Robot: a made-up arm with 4 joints. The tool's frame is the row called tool. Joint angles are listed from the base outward.
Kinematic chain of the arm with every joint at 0, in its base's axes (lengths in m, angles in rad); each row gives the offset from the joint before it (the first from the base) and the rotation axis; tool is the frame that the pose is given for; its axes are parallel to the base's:
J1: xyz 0 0 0.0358 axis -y
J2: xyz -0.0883 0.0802 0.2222 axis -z
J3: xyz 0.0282 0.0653 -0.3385 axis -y
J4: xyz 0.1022 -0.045 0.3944 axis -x
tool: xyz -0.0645 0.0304 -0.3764
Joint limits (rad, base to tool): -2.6..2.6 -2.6..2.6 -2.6..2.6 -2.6..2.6
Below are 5 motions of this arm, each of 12 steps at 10 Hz.
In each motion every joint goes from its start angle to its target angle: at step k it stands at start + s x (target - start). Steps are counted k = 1, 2, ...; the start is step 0. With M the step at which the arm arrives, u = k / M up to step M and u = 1 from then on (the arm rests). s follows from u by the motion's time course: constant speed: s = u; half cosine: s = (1 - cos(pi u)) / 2; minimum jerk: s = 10 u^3 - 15 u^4 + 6 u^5.
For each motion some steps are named. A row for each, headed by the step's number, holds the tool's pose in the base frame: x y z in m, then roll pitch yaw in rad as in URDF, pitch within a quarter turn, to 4 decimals.
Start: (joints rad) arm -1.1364 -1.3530 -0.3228 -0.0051
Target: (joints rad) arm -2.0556 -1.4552 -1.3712 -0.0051
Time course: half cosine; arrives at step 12
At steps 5, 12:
5: -0.1386 0.1571 0.1511 1.6222 0.1974 2.2782
12: -0.0698 0.1394 0.2245 1.7914 -0.4518 2.9209

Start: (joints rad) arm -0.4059 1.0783 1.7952 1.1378
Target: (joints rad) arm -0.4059 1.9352 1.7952 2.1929
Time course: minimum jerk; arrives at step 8
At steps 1, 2, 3, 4, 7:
1: -0.4657 0.1046 0.0974 -2.8027 -1.2116 0.5967
2: -0.4897 0.1539 0.1001 -2.9633 -1.1950 0.5915
3: -0.5151 0.2658 0.0953 3.0117 -1.1630 0.5737
4: -0.4970 0.4264 0.0660 2.6189 -1.1228 0.5383
7: -0.2550 0.7012 -0.0825 1.7993 -1.0462 0.4304

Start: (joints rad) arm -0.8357 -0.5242 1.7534 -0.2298
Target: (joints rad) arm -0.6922 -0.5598 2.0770 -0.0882
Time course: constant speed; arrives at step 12
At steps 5, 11, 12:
5: -0.1741 0.1727 0.0814 0.9721 -1.0466 -0.3259
11: -0.1694 0.1500 0.0572 1.2918 -1.1936 -0.7231
12: -0.1684 0.1461 0.0532 1.3728 -1.2097 -0.8166

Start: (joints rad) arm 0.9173 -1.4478 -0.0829 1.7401
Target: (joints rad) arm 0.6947 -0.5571 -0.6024 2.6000
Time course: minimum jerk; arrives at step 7
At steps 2, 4, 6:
2: -0.0878 0.1289 0.4751 -2.7166 -0.0909 1.2882
4: -0.0708 0.1397 0.5757 -2.8617 -0.1221 0.7960
6: 0.0207 0.1521 0.6305 -2.9396 -0.0225 0.4711

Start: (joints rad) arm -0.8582 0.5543 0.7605 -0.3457
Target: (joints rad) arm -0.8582 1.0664 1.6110 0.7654
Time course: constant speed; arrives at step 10
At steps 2, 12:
2: -0.0570 0.1380 -0.0073 -0.3641 -0.1671 -0.3788
12: -0.2692 0.0404 0.2208 -1.8631 -0.7315 0.0473

